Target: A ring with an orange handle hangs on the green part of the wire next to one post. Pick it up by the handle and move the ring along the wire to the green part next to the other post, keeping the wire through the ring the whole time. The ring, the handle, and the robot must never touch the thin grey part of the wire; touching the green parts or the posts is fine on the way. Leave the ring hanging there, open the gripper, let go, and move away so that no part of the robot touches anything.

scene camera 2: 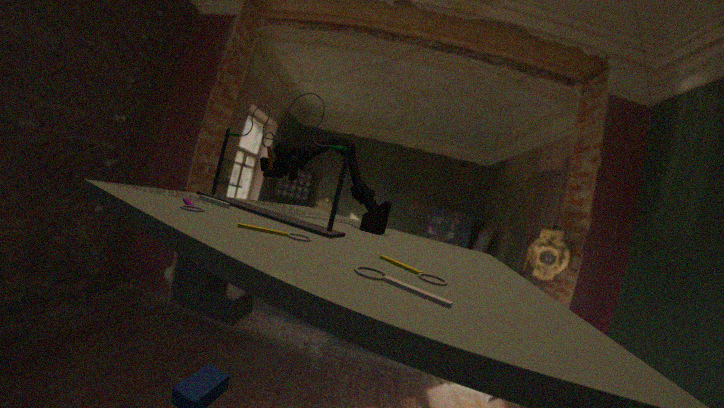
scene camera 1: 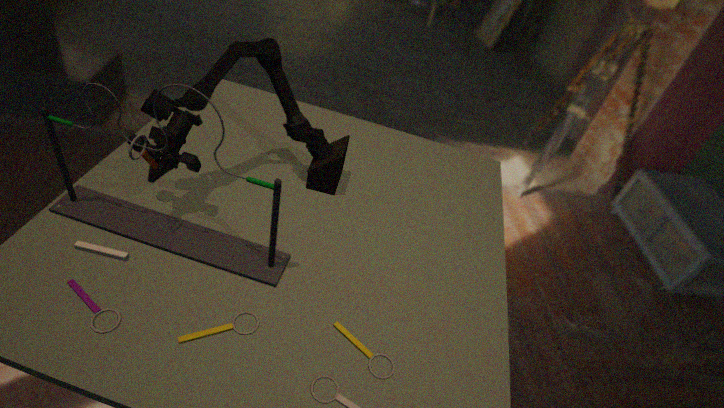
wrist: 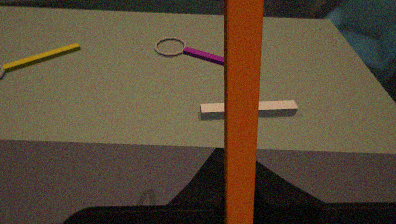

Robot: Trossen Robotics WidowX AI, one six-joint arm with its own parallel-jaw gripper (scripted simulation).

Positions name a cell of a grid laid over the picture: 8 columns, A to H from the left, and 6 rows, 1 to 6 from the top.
my gripper: scene camera 2 C3; scene camera 1 B3; wrist E5
